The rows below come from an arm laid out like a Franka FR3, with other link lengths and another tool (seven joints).
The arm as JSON. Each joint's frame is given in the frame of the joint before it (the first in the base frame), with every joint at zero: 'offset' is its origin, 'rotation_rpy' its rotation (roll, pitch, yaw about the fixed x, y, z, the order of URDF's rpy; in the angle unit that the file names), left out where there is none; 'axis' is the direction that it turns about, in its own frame. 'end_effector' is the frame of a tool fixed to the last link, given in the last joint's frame.
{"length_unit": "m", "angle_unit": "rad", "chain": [
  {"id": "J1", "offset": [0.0, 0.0, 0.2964], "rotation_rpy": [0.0, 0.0, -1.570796], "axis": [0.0, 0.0, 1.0]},
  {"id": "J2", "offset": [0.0, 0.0, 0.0], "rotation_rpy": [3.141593, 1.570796, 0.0], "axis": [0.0, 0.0, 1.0]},
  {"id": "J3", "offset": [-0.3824, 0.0, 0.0], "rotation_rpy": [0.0, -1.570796, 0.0], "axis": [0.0, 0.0, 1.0]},
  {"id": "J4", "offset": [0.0, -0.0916, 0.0], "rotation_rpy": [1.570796, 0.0, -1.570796], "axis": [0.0, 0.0, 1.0]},
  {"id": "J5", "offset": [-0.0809, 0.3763, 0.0], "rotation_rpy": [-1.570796, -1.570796, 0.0], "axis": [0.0, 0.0, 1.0]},
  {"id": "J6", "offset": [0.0, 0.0, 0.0], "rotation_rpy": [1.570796, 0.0, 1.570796], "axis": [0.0, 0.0, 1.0]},
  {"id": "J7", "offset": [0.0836, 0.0, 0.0], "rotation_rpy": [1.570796, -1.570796, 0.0], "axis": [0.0, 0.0, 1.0]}
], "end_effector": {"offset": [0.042, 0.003, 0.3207], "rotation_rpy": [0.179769, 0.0, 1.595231]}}
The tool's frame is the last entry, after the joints.
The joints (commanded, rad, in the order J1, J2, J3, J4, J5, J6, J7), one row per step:
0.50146 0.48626 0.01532 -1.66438 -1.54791 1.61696 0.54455
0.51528 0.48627 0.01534 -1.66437 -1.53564 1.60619 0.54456
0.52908 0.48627 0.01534 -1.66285 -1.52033 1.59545 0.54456
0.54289 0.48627 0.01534 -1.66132 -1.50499 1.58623 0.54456
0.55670 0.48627 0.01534 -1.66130 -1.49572 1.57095 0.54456
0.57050 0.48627 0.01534 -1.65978 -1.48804 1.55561 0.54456
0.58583 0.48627 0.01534 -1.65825 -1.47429 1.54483 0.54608
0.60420 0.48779 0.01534 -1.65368 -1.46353 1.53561 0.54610
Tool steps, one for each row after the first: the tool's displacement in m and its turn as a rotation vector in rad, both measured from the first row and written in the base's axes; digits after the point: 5 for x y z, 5 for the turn. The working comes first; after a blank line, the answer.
Tool pose at each row, in the base's axes (x y z in m, rotation vector in rad; the steps are taken from these numbers as rounded here):
0.76261 0.06469 0.43304 -0.50399 1.77803 -2.02731
0.75785 0.07178 0.43161 -0.50421 1.78396 -2.02527
0.75277 0.07859 0.43000 -0.50246 1.79366 -2.02152
0.74787 0.08566 0.42809 -0.50217 1.80356 -2.01625
0.74233 0.09199 0.42821 -0.50004 1.80538 -2.02007
0.73711 0.09852 0.42937 -0.49658 1.80525 -2.02356
0.73160 0.10638 0.42810 -0.49553 1.81220 -2.01880
0.72696 0.11740 0.42756 -0.49883 1.81388 -2.01116

-0.00476 0.00709 -0.00143 0.00359 0.00254 -0.00189
-0.00984 0.01390 -0.00304 0.01003 0.00529 -0.00545
-0.01474 0.02097 -0.00495 0.01717 0.00863 -0.00773
-0.02028 0.02730 -0.00483 0.01609 0.00930 -0.01175
-0.02550 0.03383 -0.00367 0.01463 0.00808 -0.01496
-0.03101 0.04169 -0.00494 0.02037 0.00962 -0.01622
-0.03565 0.05271 -0.00548 0.02487 0.01038 -0.01140

